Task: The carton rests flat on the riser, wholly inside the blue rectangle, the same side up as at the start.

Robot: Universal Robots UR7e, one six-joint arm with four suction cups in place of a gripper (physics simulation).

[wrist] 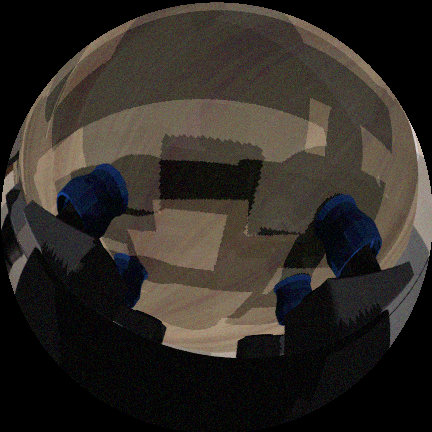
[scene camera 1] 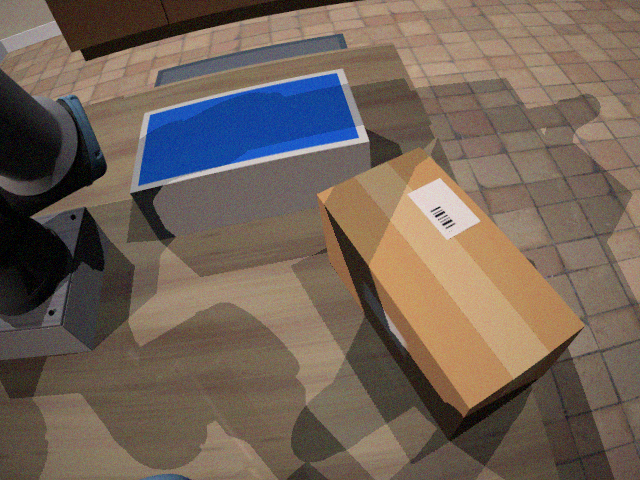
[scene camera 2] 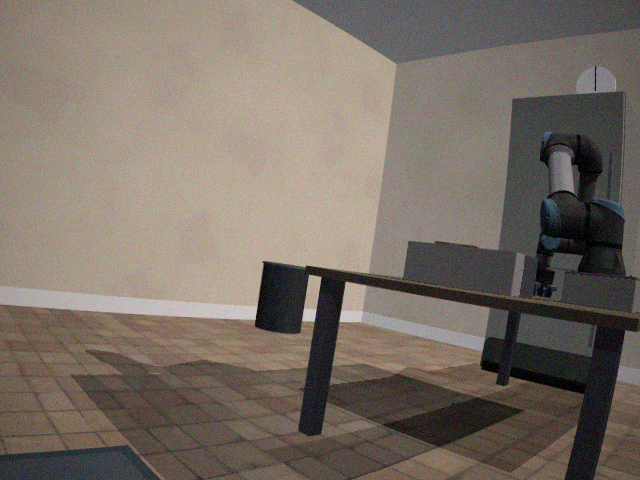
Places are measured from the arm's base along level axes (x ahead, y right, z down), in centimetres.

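Pixels of known places: end effector, tool point: (wrist: pixel 217 248); arm's base, origin of the base link: (scene camera 1: pixel 26 272) (scene camera 2: pixel 601 276).
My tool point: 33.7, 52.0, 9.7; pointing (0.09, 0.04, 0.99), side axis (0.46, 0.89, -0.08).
Ahead of a thing's pixels: the offset from my tool point to its top centre, as dx, dy, dz.
The brown carton {+23.5, -34.6, -15.2} (scene camera 1: pixel 465 289) rests on the table at the right in scene camera 1, with its tape strip and barcode label facing up. A thin edge of it (scene camera 2: pixel 454 243) shows behind the riser in scene camera 2. The grey riser {+4.2, -68.5, -12.3} (scene camera 1: pixel 268 186) (scene camera 2: pixel 460 268) stands beside it, with the blue rectangle {+4.2, -68.5, -12.3} (scene camera 1: pixel 248 124) on its top and nothing on that. My gripper (wrist: pixel 218 252) (scene camera 2: pixel 544 290) is open: its four blue suction cups hang low over the table with nothing on them. The cups do not show in scene camera 1. The carton's underside is hidden.
The arm's grey base block (scene camera 1: pixel 78 310) (scene camera 2: pixel 599 291) stands on the table (scene camera 1: pixel 263 289) (scene camera 2: pixel 449 294) at the left in scene camera 1. A flat blue-grey panel (scene camera 1: pixel 253 58) lies behind the riser. A dark bin (scene camera 2: pixel 280 297) stands on the floor beyond the table.
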